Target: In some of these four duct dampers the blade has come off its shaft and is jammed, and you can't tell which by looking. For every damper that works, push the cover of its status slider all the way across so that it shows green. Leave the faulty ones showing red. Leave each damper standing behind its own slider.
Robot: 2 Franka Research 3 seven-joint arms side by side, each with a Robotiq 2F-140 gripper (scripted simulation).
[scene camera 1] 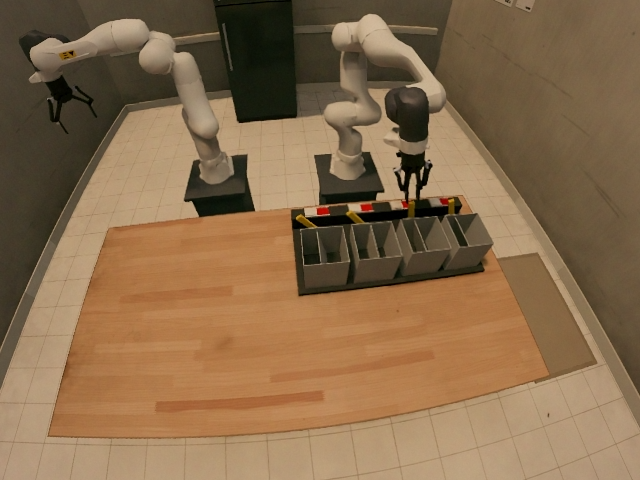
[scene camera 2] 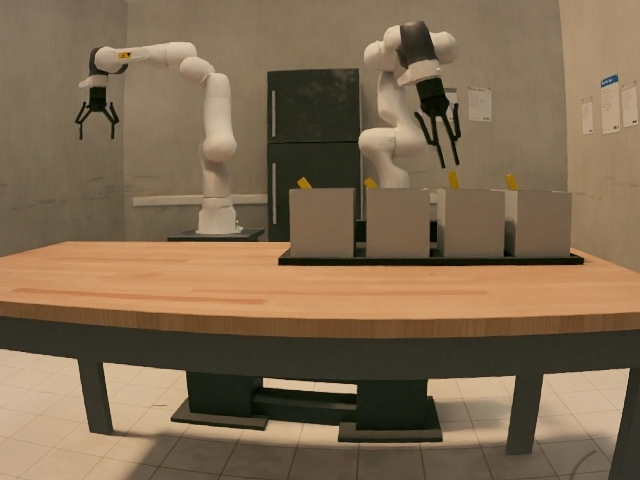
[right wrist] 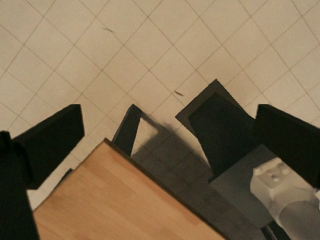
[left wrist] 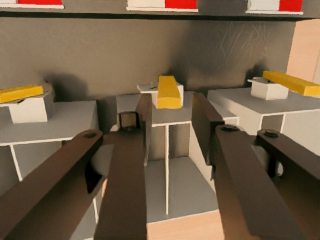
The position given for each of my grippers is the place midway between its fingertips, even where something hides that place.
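Note:
On scene camera 2 you'd see a damper (scene camera 2: 322, 222) and another damper (scene camera 2: 397, 219), along with my left gripper (scene camera 2: 450, 166) and my right gripper (scene camera 2: 96, 139). Scene camera 1 has my right gripper (scene camera 1: 81, 124) and my left gripper (scene camera 1: 412, 199) as well. In the left wrist view there's my left gripper (left wrist: 171, 108), and the right wrist view shows my right gripper (right wrist: 169, 119).

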